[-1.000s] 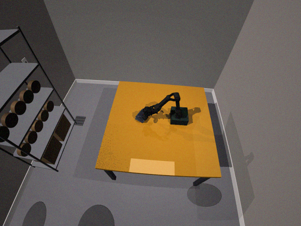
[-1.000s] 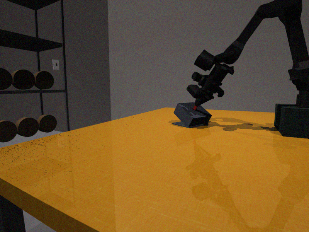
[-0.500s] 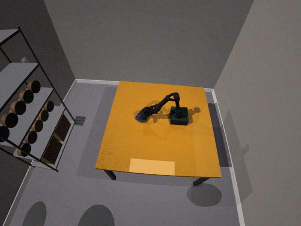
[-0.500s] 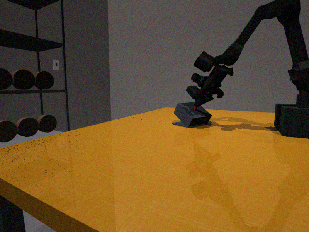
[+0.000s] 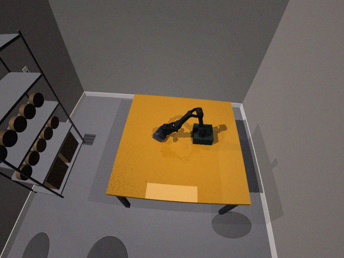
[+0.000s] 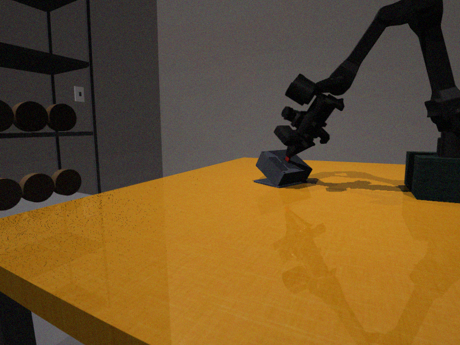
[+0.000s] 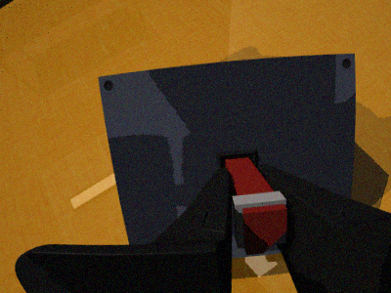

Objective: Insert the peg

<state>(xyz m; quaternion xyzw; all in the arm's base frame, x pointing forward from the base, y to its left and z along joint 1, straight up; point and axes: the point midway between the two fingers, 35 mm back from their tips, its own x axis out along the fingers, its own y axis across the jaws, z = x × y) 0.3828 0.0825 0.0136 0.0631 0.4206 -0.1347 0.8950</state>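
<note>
Right now the sloped panel is 20 mm ahead of my gripper tip, 10 mm to the right of it and 40 mm below it. Also, from my gripper tip: red peg (10 mm behind, 10 mm above).
</note>
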